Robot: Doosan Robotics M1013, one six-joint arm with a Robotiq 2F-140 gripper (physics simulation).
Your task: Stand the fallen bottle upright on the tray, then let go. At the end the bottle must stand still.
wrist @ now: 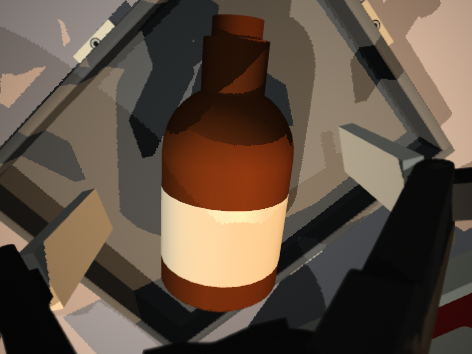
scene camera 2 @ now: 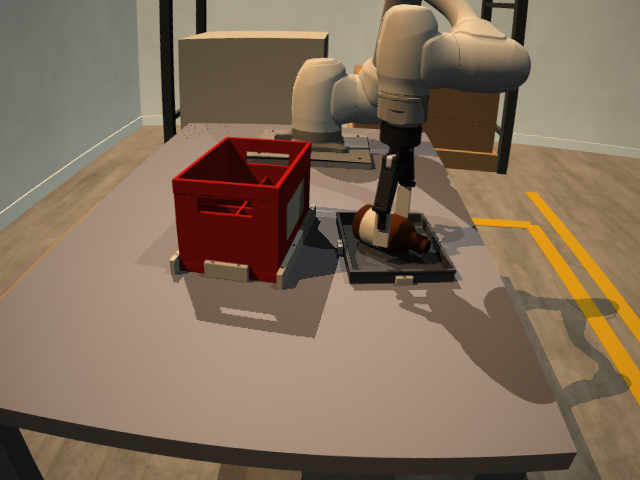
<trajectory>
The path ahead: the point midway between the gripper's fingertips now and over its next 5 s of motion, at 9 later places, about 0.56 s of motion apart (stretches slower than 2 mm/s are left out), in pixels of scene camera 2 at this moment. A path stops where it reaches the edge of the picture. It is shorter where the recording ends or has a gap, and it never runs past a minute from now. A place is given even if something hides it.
My gripper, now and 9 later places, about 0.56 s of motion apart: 391, 229; 390, 236; 395, 187; 400, 140; 402, 141; 405, 141; 407, 140; 409, 140; 411, 139; 412, 138
</trajectory>
